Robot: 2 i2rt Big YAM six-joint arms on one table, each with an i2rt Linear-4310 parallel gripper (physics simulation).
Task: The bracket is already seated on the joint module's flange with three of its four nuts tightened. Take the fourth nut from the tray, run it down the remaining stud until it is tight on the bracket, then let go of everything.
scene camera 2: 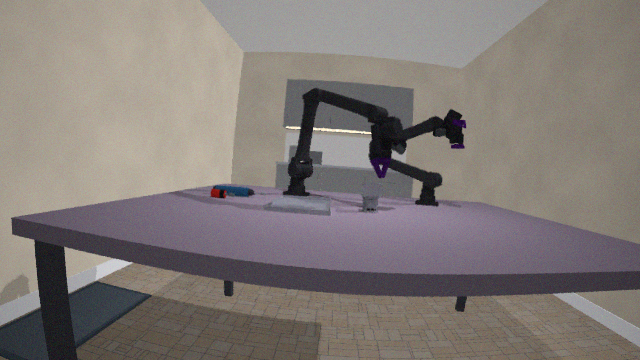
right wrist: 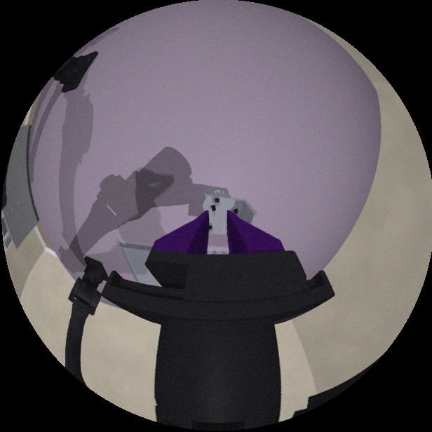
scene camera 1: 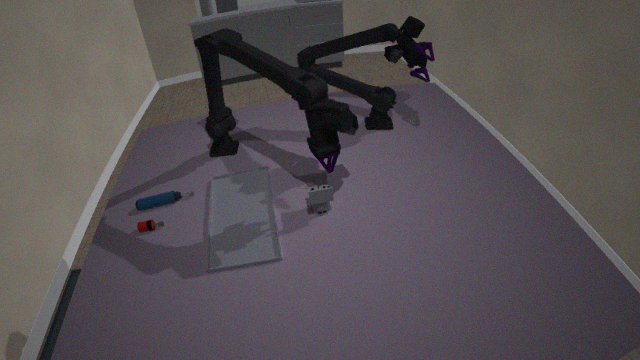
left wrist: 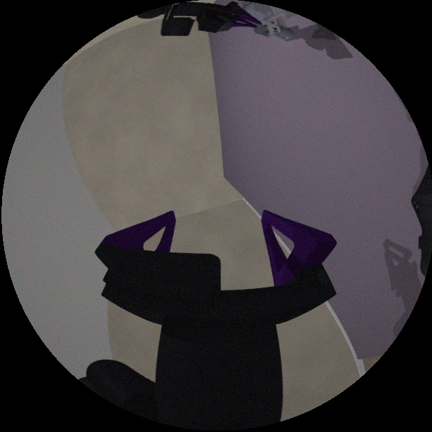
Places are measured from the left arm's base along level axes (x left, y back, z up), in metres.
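Pixels of known places: left gripper, fingertip midpoint: [scene camera 2: 464, 137] [scene camera 1: 430, 71]; right gripper, fingertip midpoint: [scene camera 2: 381, 178] [scene camera 1: 329, 170]; left arm's base, link origin: [scene camera 2: 426, 204] [scene camera 1: 378, 124]; right arm's base, link origin: [scene camera 2: 296, 195] [scene camera 1: 224, 150].
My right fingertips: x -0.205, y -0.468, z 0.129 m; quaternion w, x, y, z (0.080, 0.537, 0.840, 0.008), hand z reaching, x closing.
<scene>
For each thing: its top centre in the pictures, then the offset to it from my right fingertips. "pt": a spot on its surface instead.
- grey tray, top centre: [scene camera 1: 240, 211] [scene camera 2: 302, 201] dx -0.289, dy -0.056, dz -0.113 m
- blue-handled tool, surface spot: [scene camera 1: 158, 200] pt dx -0.619, dy -0.024, dz -0.096 m
- short red tool, top centre: [scene camera 1: 149, 221] [scene camera 2: 223, 189] dx -0.610, dy -0.129, dz -0.095 m
The joint module with its grey bracket [scene camera 1: 320, 196] stands on the purple table, right of the grey tray [scene camera 1: 241, 219]. In the right wrist view the bracket [right wrist: 221, 209] shows small dark nuts on its top. My right gripper [scene camera 1: 328, 163] hangs a little above the bracket, pointing down. Its fingers [right wrist: 217, 227] are shut but for a narrow gap, with nothing between them. My left gripper [scene camera 1: 421, 62] is open and empty, raised high past the table's far right edge; it also shows in the left wrist view [left wrist: 217, 225]. I see no loose nut on the tray.
A blue-handled tool [scene camera 1: 158, 200] and a short red tool [scene camera 1: 147, 225] lie left of the tray. Both arm bases stand at the back of the table. A grey cabinet [scene camera 1: 268, 31] stands behind the table.
</scene>
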